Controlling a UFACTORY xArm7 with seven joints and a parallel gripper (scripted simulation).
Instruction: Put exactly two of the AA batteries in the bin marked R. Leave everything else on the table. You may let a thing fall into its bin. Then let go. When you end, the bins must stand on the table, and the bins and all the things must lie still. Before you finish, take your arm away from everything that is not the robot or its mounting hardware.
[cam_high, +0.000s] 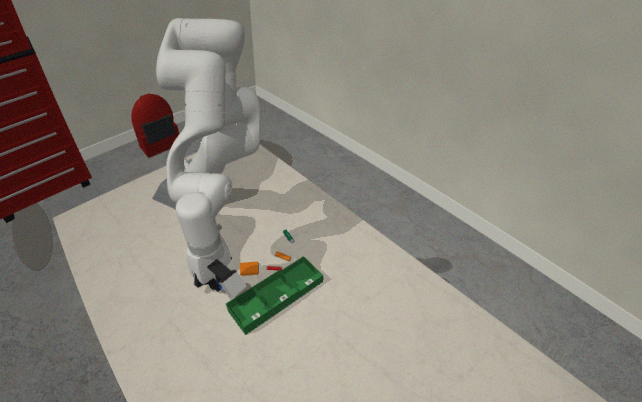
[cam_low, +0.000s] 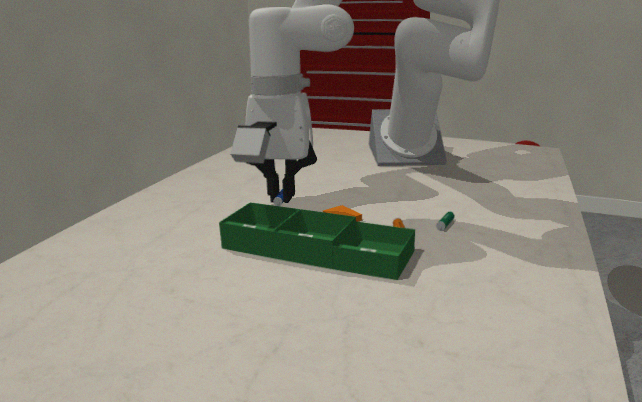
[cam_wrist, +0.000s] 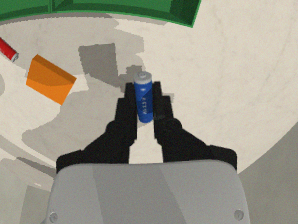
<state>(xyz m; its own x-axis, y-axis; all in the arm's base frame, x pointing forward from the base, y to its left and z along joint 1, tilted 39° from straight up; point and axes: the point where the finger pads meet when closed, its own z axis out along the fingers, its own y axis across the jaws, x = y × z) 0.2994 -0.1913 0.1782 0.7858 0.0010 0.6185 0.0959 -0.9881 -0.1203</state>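
The green three-part bin tray is 12 cm ahead of my hand, 10 cm to the left of it and 2 cm below it. From my hand the other things lie so: red battery 5 cm ahead, 15 cm to the left, 4 cm below; orange block 10 cm to the left, 4 cm below; blue battery 2 cm below.
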